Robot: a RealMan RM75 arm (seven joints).
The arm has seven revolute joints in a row. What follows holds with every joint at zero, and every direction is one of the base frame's. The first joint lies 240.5 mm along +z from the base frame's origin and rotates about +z. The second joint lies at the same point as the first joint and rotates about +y. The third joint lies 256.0 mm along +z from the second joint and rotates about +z. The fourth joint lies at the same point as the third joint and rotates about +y. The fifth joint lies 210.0 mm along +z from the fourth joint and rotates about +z. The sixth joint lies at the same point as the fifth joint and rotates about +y. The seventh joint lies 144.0 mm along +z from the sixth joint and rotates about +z. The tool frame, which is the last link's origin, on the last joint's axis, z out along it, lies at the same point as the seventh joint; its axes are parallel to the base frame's.
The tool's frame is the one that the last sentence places.
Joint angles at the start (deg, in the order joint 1, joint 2, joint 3, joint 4, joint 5, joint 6, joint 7):
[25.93, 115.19, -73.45, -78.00, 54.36, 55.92, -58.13]
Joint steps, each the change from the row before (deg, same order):
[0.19, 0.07, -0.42, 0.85, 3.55, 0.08, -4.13]
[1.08, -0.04, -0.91, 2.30, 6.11, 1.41, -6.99]
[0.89, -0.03, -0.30, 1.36, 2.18, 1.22, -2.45]
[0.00, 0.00, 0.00, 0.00, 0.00, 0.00, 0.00]
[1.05, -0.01, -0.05, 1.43, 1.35, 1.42, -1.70]
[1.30, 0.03, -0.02, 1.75, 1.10, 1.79, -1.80]
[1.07, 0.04, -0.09, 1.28, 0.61, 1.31, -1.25]
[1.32, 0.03, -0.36, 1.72, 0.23, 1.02, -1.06]
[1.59, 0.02, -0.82, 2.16, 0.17, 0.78, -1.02]
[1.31, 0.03, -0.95, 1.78, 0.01, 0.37, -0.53]
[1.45, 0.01, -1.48, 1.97, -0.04, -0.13, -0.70]
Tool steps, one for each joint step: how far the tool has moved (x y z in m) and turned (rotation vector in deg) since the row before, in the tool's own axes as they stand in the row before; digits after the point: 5 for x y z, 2 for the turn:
[-0.00361, 0.00638, 0.00295, -2.16, -1.96, -1.89]
[-0.00665, 0.01320, 0.00756, -4.93, -2.97, -3.27]
[-0.00298, 0.00575, 0.00465, -2.55, -0.92, -1.11]
[0.00000, 0.00000, 0.00000, 0.00, 0.00, 0.00]
[-0.00214, 0.00446, 0.00453, -2.35, -0.41, -0.75]
[-0.00182, 0.00511, 0.00554, -2.77, -0.17, -0.91]
[-0.00193, 0.00379, 0.00459, -2.08, -0.05, -0.83]
[-0.00100, 0.00369, 0.00636, -2.10, 0.40, -0.80]
[-0.00083, 0.00450, 0.00856, -2.38, 0.68, -0.89]
[-0.00055, 0.00382, 0.00769, -1.88, 0.75, -0.62]
[-0.00057, 0.00405, 0.00930, -1.82, 1.03, -1.06]

